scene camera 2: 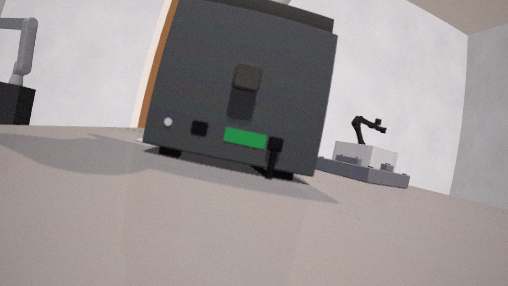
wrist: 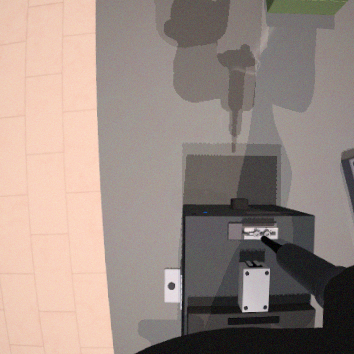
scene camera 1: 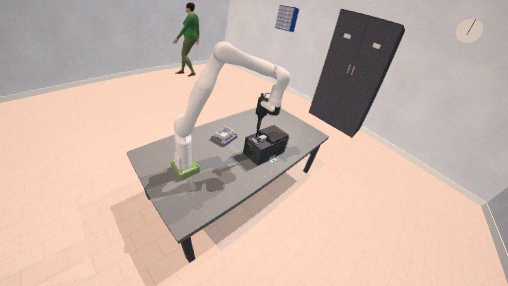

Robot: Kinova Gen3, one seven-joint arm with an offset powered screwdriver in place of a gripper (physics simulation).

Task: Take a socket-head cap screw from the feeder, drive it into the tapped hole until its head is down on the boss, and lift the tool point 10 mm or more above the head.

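Note:
The black box-shaped screw feeder (scene camera 1: pixel 266 150) (scene camera 2: pixel 200 75) (wrist: pixel 210 260) stands on the table. A small bright metal plate (wrist: pixel 274 231) on its top bears round screw heads. My screwdriver, a dark tapered tool (scene camera 1: pixel 257 133) (wrist: pixel 263 238), points down at the feeder top, its tip at the near edge of that plate in the wrist view. Whether the tip touches a screw or carries one is too small to tell. The grey fixture with a pale housing (scene camera 1: pixel 223 135) (scene camera 2: pixel 365 154) stands apart on the table; its edge (wrist: pixel 349 175) shows in the wrist view. The tapped hole and boss cannot be made out.
A white block with four dark corner dots (wrist: pixel 255 290) rises from the feeder top near the tool. A small white plate with a dark spot (scene camera 1: pixel 273 160) (wrist: pixel 171 286) lies beside the feeder. The arm's green base (scene camera 1: pixel 185 169) is on the table (scene camera 1: pixel 200 215). A person (scene camera 1: pixel 190 35) is behind.

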